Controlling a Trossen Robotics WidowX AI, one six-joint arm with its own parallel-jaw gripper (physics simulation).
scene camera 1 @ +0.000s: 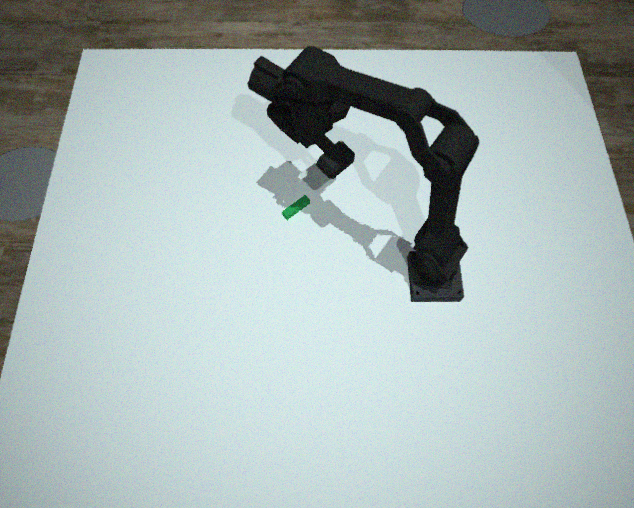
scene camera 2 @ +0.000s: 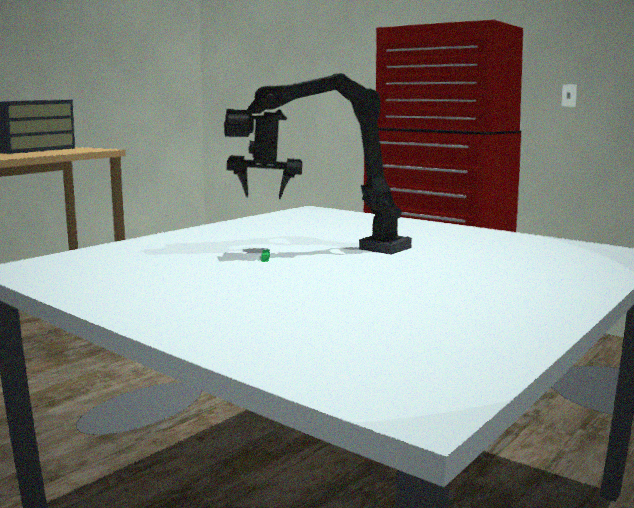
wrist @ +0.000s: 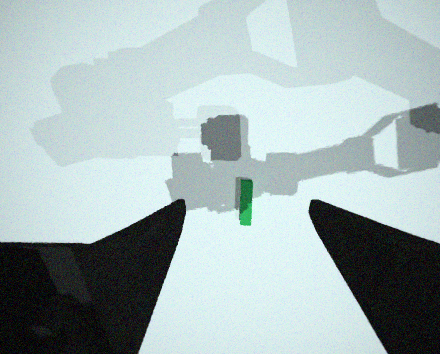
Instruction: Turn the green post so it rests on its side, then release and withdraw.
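Note:
The green post (scene camera 1: pixel 295 207) (scene camera 2: pixel 265 255) (wrist: pixel 246 202) lies on its side on the white table (scene camera 1: pixel 222 370) (scene camera 2: pixel 343 328). Part of it is in the arm's shadow. My gripper (scene camera 2: pixel 263 197) (wrist: pixel 246 205) is open, with its fingers wide apart and nothing between them. It points down and hangs well above the table, over the area of the post, and does not touch it. In the wrist view the post shows beyond the gap between the two fingertips. In scene camera 1 the fingertips are hidden by the gripper's own body.
The arm's base (scene camera 1: pixel 436 288) (scene camera 2: pixel 385 244) stands on the table to the right of the post. Beyond the table are a red drawer cabinet (scene camera 2: pixel 449 105) and a wooden side table (scene camera 2: pixel 117 195) with a small drawer box (scene camera 2: pixel 41 125) on it.

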